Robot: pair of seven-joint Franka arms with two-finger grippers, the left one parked.
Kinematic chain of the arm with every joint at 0, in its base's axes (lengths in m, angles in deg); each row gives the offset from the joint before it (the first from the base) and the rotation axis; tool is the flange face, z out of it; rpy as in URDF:
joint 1: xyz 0 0 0.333 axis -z
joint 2: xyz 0 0 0 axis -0.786 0.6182 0
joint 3: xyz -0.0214 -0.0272 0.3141 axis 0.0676 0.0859 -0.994
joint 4: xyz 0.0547 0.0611 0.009 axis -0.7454 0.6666 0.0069
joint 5: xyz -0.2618 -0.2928 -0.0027 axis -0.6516 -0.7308 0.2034
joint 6: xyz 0 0 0 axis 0.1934 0.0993 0.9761
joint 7: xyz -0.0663 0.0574 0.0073 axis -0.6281 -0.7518 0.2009
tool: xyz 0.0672 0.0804 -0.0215 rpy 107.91 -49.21 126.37
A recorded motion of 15 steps. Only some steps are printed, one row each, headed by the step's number.
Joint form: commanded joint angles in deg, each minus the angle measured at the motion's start. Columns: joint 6, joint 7, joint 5, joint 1, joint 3, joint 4, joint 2.
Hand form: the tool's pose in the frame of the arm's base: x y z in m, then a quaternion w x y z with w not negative. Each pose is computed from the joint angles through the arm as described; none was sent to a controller.
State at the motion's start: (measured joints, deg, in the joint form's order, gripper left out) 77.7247 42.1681 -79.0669 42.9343 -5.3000 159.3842 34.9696
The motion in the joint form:
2: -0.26 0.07 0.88 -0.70 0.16 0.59 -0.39
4: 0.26 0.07 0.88 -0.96 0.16 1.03 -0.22
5: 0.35 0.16 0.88 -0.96 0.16 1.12 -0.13
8: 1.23 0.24 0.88 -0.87 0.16 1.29 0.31
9: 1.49 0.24 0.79 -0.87 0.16 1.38 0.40
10: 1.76 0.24 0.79 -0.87 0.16 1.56 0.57
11: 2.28 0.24 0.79 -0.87 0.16 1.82 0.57
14: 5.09 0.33 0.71 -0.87 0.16 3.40 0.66
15: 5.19 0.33 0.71 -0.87 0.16 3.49 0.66
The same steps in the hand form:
2: 0.5956 0.1312 0.3390 0.03229 -0.94425 -0.05375 0.32320
4: 0.5944 0.1337 0.3343 0.03141 -0.94392 -0.05522 0.32401
5: 0.5943 0.1337 0.3327 0.03156 -0.94364 -0.05579 0.32472
8: 0.5959 0.1329 0.3270 0.03229 -0.94444 -0.05486 0.32246
9: 0.5961 0.1327 0.3254 0.03159 -0.94472 -0.05474 0.32172
10: 0.5960 0.1327 0.3224 0.03148 -0.94453 -0.05437 0.32237
11: 0.5961 0.1326 0.3207 0.03167 -0.94527 -0.05396 0.32024
14: 0.5960 0.1321 0.3095 0.03196 -0.94851 -0.05245 0.31073
15: 0.5958 0.1320 0.3089 0.03194 -0.94855 -0.05235 0.31065

